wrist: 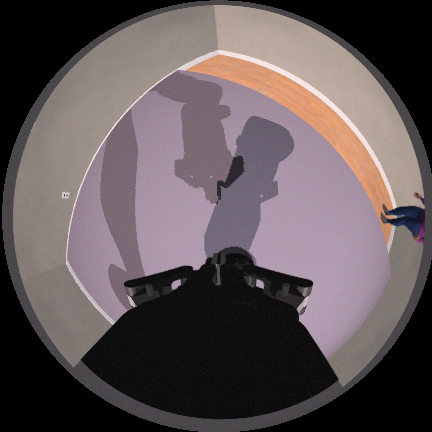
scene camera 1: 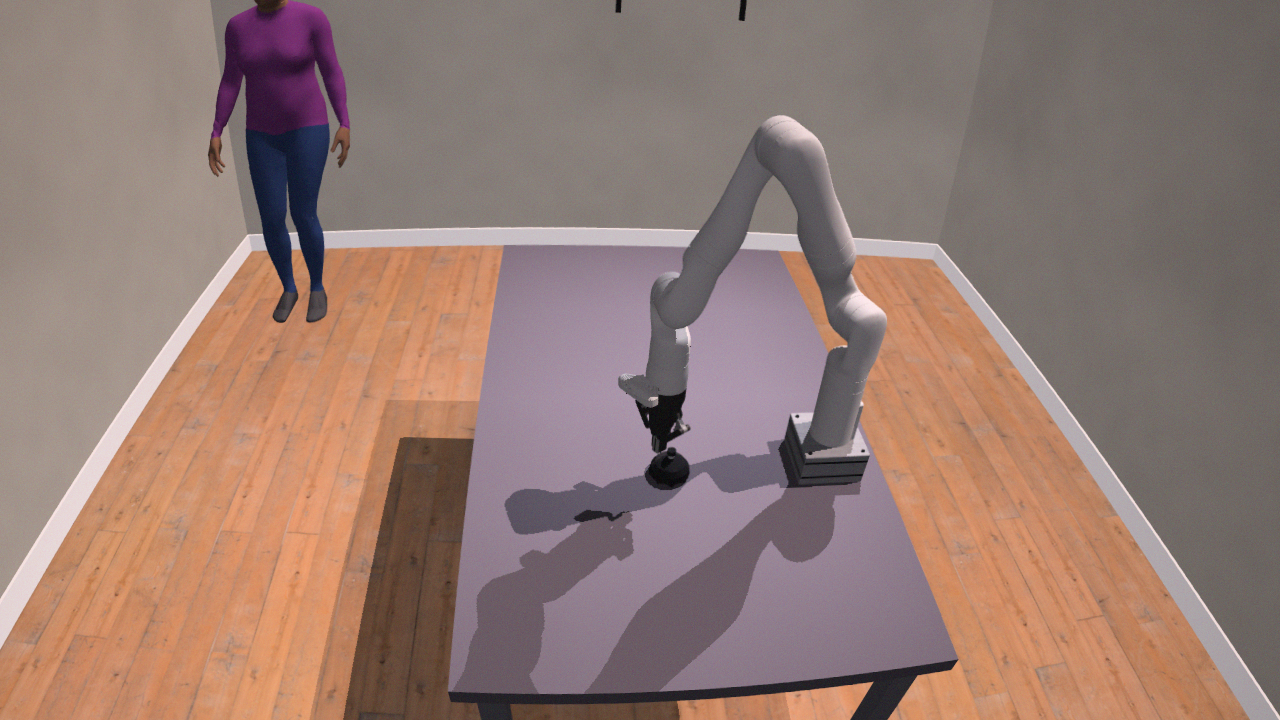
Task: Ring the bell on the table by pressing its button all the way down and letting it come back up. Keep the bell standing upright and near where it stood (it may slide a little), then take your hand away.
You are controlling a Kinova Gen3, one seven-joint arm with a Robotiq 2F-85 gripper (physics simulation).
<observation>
In view: the gripper [scene camera 1: 658,450] and a round bell [scene camera 1: 664,469].
The gripper also shows in the wrist view [wrist: 219,260].
</observation>
